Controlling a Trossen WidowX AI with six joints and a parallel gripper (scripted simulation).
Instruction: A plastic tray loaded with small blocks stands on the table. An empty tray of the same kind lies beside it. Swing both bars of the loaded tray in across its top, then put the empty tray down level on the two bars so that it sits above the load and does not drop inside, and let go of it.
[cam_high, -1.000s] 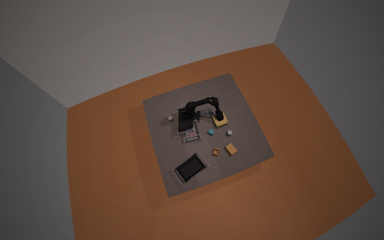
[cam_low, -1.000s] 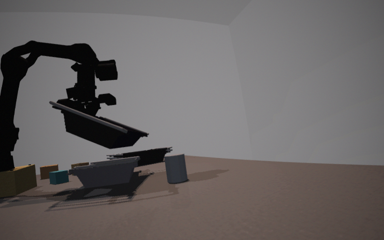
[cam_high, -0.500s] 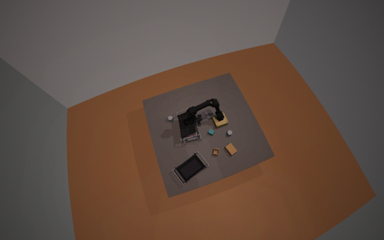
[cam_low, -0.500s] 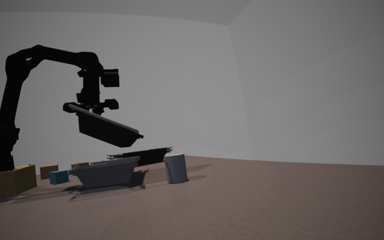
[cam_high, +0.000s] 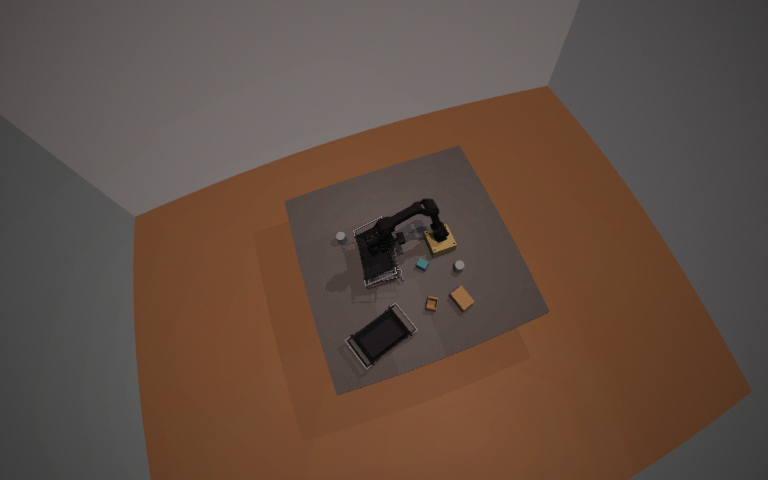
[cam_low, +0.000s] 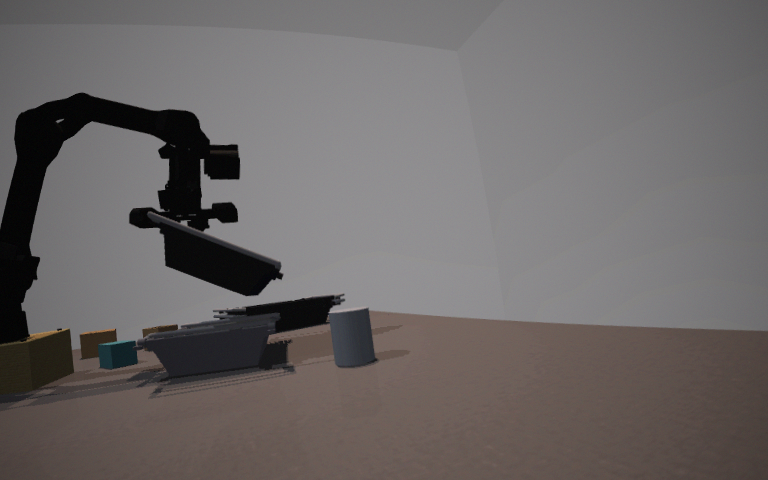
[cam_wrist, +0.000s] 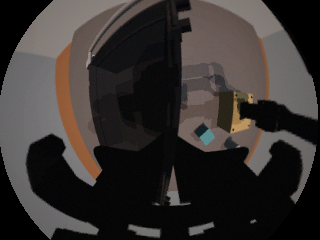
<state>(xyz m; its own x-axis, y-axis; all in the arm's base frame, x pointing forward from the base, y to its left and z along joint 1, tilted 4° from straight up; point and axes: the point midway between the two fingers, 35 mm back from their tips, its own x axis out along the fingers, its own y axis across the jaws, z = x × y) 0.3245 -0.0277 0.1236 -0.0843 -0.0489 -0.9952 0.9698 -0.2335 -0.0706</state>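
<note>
The black tray is 80 mm ahead of my gripper tip and 20 mm to the right of it. The rest, counted from my gripper tip: tan box: 360 mm to the left, 160 mm below, 90 mm behind; then teal block: 160 mm below, 150 mm behind, 120 mm to the left; then flat tan block: 410 mm to the left, 250 mm behind, 150 mm below.
</note>
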